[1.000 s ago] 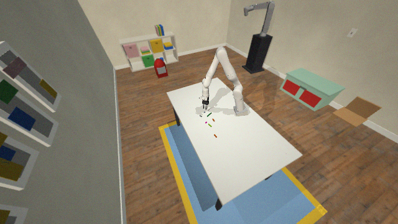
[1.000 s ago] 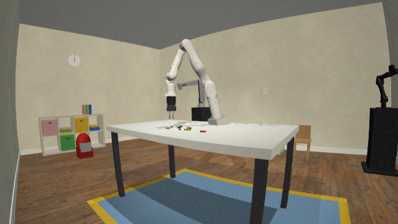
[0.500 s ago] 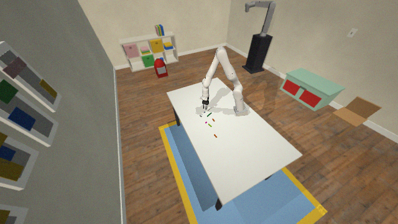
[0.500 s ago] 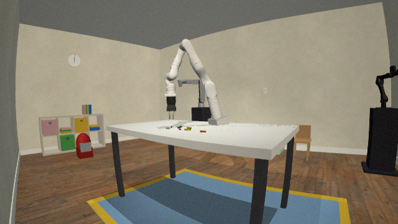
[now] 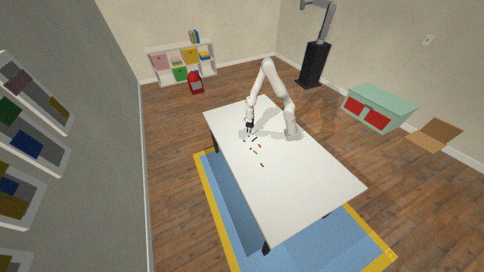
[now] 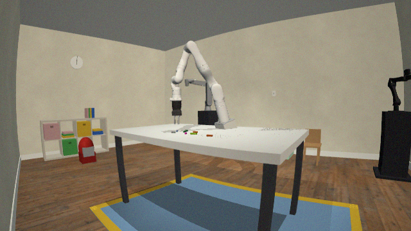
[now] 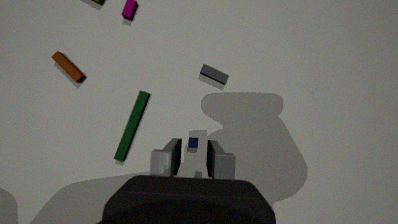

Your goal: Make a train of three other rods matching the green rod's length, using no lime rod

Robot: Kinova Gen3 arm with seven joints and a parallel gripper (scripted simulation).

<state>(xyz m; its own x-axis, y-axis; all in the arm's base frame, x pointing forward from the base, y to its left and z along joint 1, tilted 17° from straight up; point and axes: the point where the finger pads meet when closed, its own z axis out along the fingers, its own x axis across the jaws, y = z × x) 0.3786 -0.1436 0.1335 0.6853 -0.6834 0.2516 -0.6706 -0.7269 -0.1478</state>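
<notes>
Now: hand 7 cm above the blue rod. Round my hand: green rod (7 cm below, 6 cm to the left, 4 cm behind); then grey rod (7 cm below, 7 cm ahead, 4 cm to the left); then magenta rod (16 cm to the left, 7 cm below, 4 cm ahead).
</notes>
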